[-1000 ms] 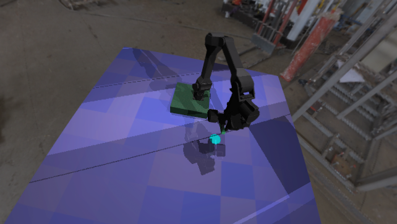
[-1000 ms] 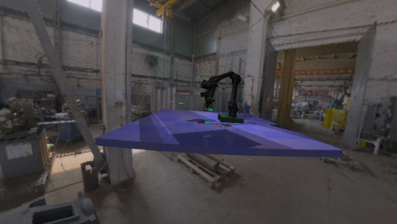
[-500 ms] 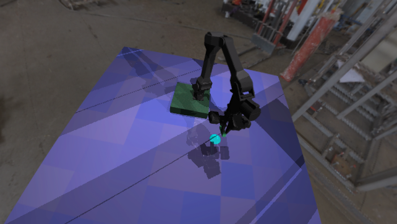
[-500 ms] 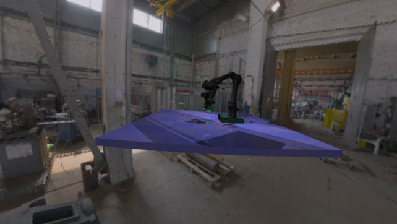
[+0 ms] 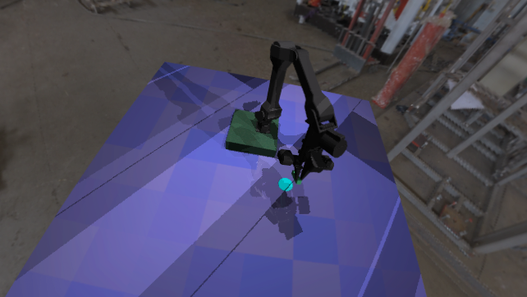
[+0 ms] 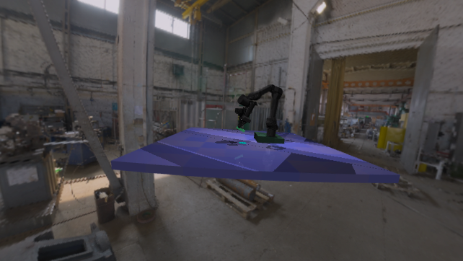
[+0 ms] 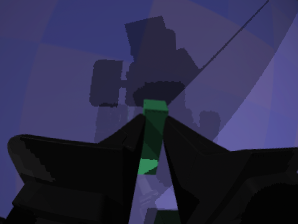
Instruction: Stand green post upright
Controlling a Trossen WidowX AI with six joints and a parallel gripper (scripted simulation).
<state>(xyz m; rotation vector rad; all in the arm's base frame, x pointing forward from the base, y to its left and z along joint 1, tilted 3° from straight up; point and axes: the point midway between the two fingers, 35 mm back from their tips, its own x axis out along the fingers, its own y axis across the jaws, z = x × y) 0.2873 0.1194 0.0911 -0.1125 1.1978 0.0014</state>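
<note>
Now: gripper tip 4 cm past the cyan circle, 2 cm to the left of it and 12 cm above it. Round my gripper tip: green post (2 cm behind, 1 cm below).
</note>
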